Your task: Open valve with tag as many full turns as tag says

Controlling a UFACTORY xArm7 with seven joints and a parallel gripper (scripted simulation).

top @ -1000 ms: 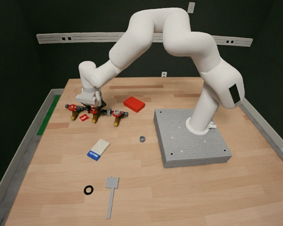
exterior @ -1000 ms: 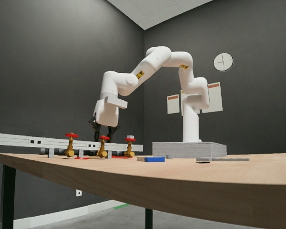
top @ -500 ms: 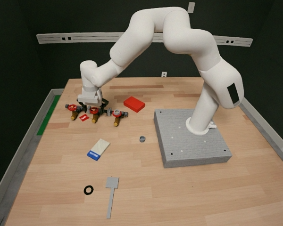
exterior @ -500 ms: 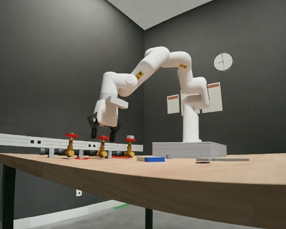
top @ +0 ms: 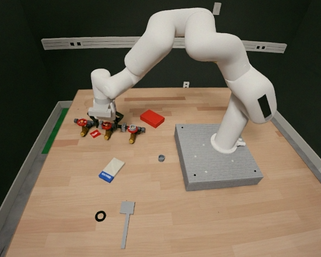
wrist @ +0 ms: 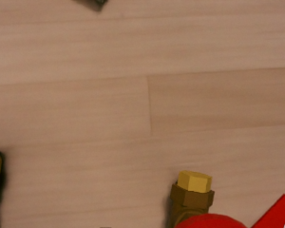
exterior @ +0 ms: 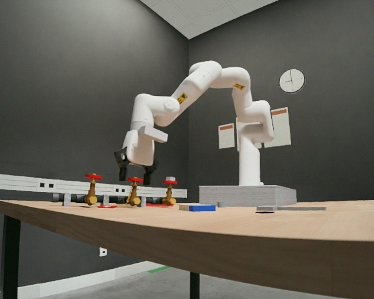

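The red tag lies 8 cm below my hand, 8 cm ahead of it and 2 cm to the right of it. Round my hand: blue box: 20 cm to the left, 8 cm below, 8 cm behind; red block: 20 cm behind, 17 cm to the right, 7 cm below; grey cap: 13 cm behind, 1 cm to the left, 1 cm above.
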